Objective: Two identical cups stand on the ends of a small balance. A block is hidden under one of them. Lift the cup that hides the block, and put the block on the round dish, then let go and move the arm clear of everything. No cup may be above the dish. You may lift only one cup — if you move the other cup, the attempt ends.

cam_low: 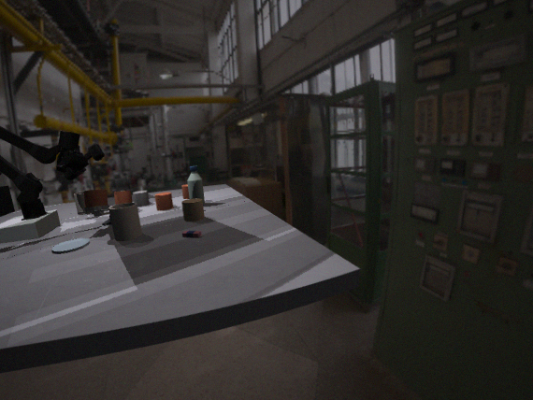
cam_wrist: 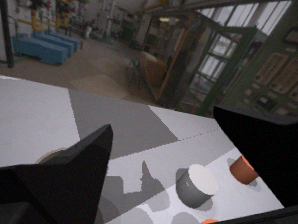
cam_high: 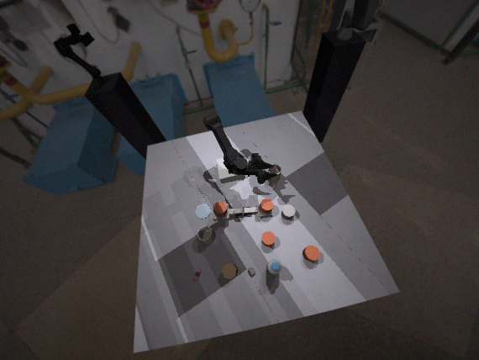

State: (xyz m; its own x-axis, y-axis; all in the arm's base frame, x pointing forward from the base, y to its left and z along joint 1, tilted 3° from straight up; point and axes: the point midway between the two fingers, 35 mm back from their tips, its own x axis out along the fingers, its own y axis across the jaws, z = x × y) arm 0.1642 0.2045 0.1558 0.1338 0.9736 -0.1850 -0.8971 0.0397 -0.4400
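The orange cup is 13 cm ahead of my gripper tip, 6 cm to the right of it and 16 cm below it. Also, from my gripper tip: grey block 13 cm ahead, 8 cm to the right, 18 cm below; small balance 13 cm ahead, 21 cm to the right, 18 cm below; grey cup 16 cm ahead, 4 cm to the left, 18 cm below.
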